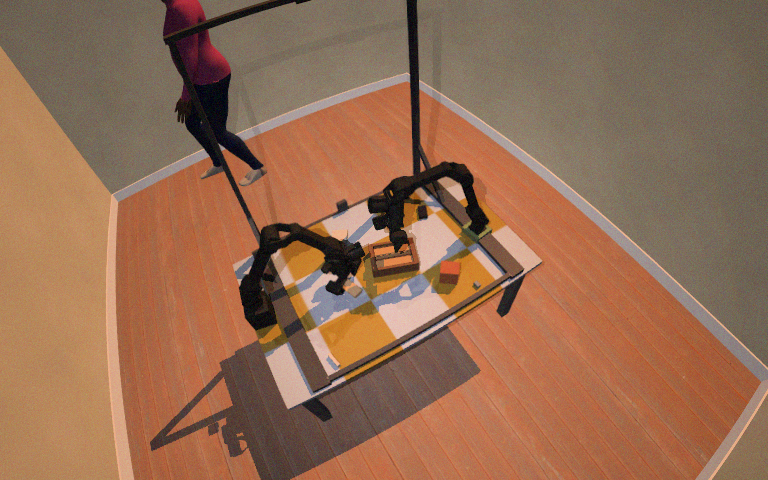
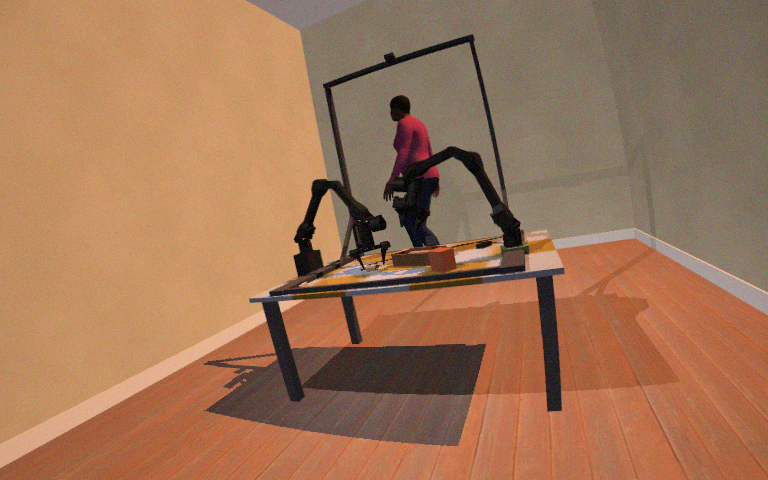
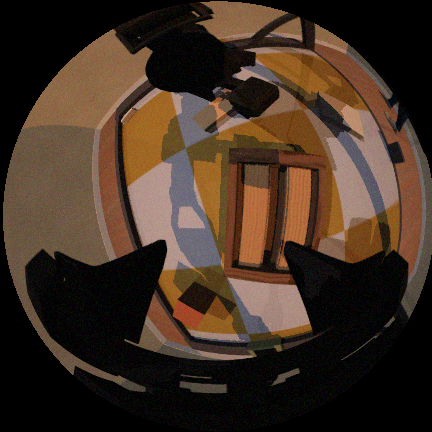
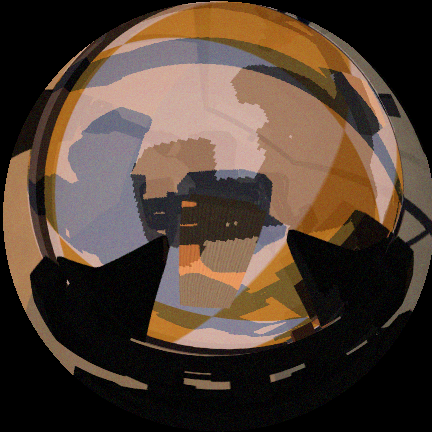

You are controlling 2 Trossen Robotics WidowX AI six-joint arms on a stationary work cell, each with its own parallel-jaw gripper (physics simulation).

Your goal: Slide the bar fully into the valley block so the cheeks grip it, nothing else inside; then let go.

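Places are measured from the left arm's base along level axes (x right, y ahead, z up), in millimetres.
Pixels of known places: left gripper, between the fingertips: [image 1: 394, 246] [image 2: 409, 229] [image 3: 227, 247]; right gripper, between the fingertips: [image 1: 348, 284] [image 3: 229, 107] [image 4: 229, 239]; left arm's base, origin of its link: [image 1: 477, 227] [image 2: 513, 245] [image 3: 265, 352]; right arm's base, origin of its link: [image 1: 254, 304] [image 2: 306, 252].
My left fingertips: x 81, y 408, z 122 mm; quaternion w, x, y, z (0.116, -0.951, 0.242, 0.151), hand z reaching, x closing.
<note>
For each thing: its middle in the pictures, then the offset to it from my left fingertips.
- pale wooden block, middle of its body: [image 4: 211, 266] [image 3: 217, 109] [image 1: 350, 287] [image 2: 371, 267] dx +37, dy +210, dz -144 mm
- brown walled box, middle of its body: [image 3: 275, 218] [image 4: 345, 287] [image 1: 393, 257] [image 2: 419, 256] dx +38, dy -16, dz -126 mm
- orange-red block, middle of its body: [image 3: 194, 305] [image 4: 303, 337] [image 2: 442, 259] [image 1: 449, 272] dx -179, dy -140, dz -114 mm
- pale block, middle of its body: [image 3: 340, 113] [image 1: 339, 240] dx +279, dy +111, dz -141 mm
- dark block, middle of its body: [image 2: 483, 244] [image 1: 422, 212] dx +170, dy -292, dz -143 mm
A pale wooden block [image 1: 353, 290] [image 3: 205, 117] [image 4: 217, 285], possibly the bar, lies under my right gripper [image 1: 340, 283] [image 2: 373, 266] [image 4: 229, 239], which is open and low over it. Shadows cover part of the block. A brown walled box [image 1: 396, 271] [image 2: 410, 258] [image 3: 232, 215] has a central divider and two long slots with light wood inside. Whether it is the valley block I cannot tell. My left gripper [image 1: 399, 244] [image 2: 414, 216] [image 3: 227, 247] is open and empty, high above the box.
An orange-red block [image 1: 450, 272] [image 2: 442, 259] [image 3: 190, 313] stands to the right of the box. A pale block [image 1: 339, 233] [image 3: 353, 120] stands at the back. A dark block [image 1: 422, 212] lies behind the box. Low rails [image 1: 305, 350] edge the table. A person [image 1: 206, 73] [image 2: 416, 141] stands behind.
</note>
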